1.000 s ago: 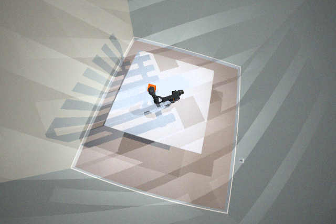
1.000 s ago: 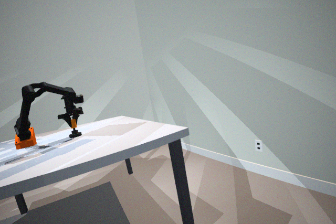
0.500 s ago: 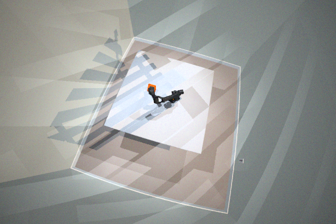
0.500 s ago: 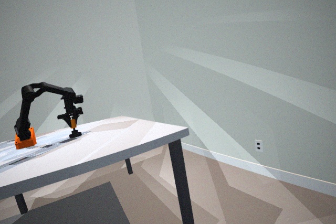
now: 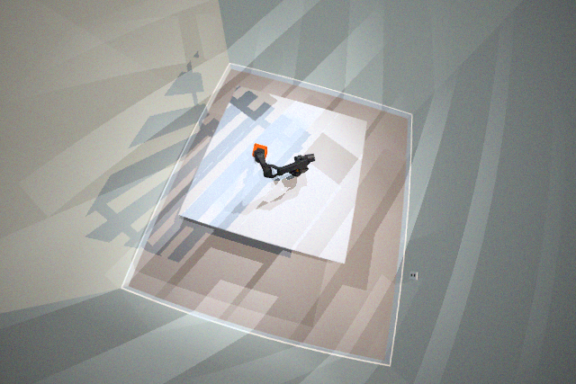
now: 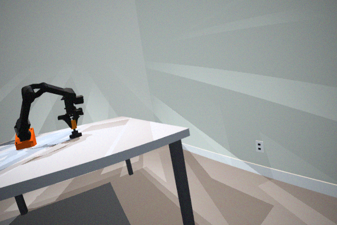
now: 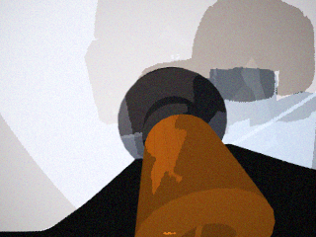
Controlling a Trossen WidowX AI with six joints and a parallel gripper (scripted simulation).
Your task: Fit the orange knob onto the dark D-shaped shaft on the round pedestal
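Right now the orange knob is 2 cm above my gripper tip. Round my gripper tip: dark round pedestal 4 cm below.
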